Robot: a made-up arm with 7 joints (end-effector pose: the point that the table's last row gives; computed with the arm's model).
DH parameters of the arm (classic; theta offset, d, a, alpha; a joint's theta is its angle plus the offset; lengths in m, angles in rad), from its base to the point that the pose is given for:
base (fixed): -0.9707 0 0.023 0
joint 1: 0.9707 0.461 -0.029 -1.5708
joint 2: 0 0.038 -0.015 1.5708
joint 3: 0 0.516 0.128 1.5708
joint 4: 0 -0.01 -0.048 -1.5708
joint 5: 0 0.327 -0.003 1.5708
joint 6: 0 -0.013 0.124 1.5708
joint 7: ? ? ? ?
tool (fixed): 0.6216 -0.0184 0 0
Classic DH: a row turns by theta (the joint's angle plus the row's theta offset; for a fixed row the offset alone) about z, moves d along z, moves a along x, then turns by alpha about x.
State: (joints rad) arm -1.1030 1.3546 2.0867 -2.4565 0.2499 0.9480 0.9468
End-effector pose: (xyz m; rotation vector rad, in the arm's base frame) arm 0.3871 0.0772 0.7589 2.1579 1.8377 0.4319
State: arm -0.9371 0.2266 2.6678 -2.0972 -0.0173 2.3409 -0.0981
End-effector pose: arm -0.0383 0.4709 1.0155 -1.1743 -1.1804 -2.2721
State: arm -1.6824 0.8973 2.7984 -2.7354 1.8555 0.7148 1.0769
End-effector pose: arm 0.1288 0.1322 0.8763 -2.1154 -2.0817 0.8167
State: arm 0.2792 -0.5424 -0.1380 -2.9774 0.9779 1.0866 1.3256
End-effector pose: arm 0.1365 0.0744 0.6467 1.7870 0.3673 -1.2279
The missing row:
joint 7: -0.8011 -0.0307 0.0031 -1.6114
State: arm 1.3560 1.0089 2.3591 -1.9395 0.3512 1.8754 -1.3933
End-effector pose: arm -0.3829 0.2202 1.0537 0.1782 -0.4674 0.5995
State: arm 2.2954 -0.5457 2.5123 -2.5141 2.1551 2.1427 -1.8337
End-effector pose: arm 0.0232 -0.4884 0.4793 0.7375 -1.4758 0.5796
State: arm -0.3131 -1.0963 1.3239 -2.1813 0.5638 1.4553 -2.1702
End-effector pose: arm -0.0558 0.5824 0.7081 -0.3176 -2.2449 -1.1521
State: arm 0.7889 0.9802 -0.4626 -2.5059 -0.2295 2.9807 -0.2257
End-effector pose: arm 0.4333 0.2568 0.3213 1.3989 1.3901 1.1868
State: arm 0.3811 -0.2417 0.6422 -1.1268 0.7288 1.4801 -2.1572
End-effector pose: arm 0.0476 0.3547 1.2967 0.6573 -0.9188 -1.5915
